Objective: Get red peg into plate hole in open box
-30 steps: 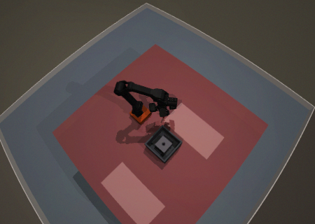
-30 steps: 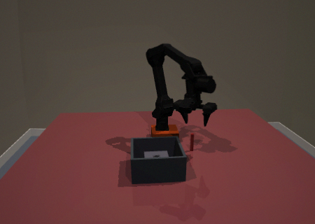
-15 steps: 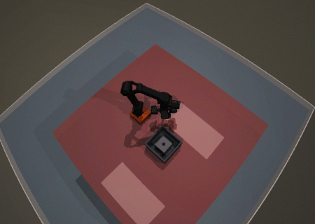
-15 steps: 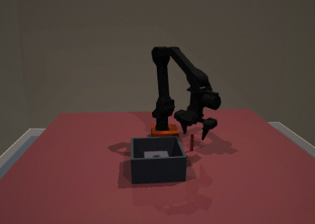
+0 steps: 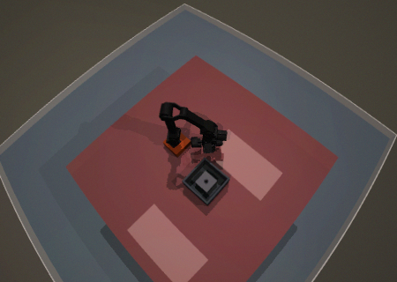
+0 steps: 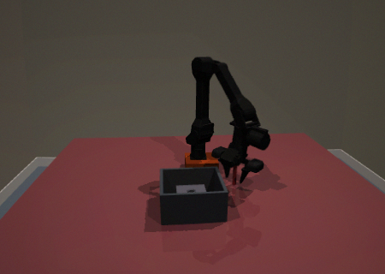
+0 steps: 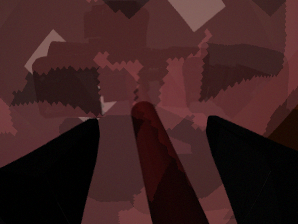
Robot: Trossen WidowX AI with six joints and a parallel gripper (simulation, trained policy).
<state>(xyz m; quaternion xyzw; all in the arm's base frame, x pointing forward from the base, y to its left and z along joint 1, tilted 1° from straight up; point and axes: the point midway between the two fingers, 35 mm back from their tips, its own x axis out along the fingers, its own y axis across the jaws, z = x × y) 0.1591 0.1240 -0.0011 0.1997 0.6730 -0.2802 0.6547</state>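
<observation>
Right now the grey plate is 16 cm ahead of my gripper tip, 16 cm to the right of it and 3 cm above it. Also, from my gripper tip: dark box 16 cm ahead, 16 cm to the right, 1 cm above; red peg 3 cm above.
</observation>
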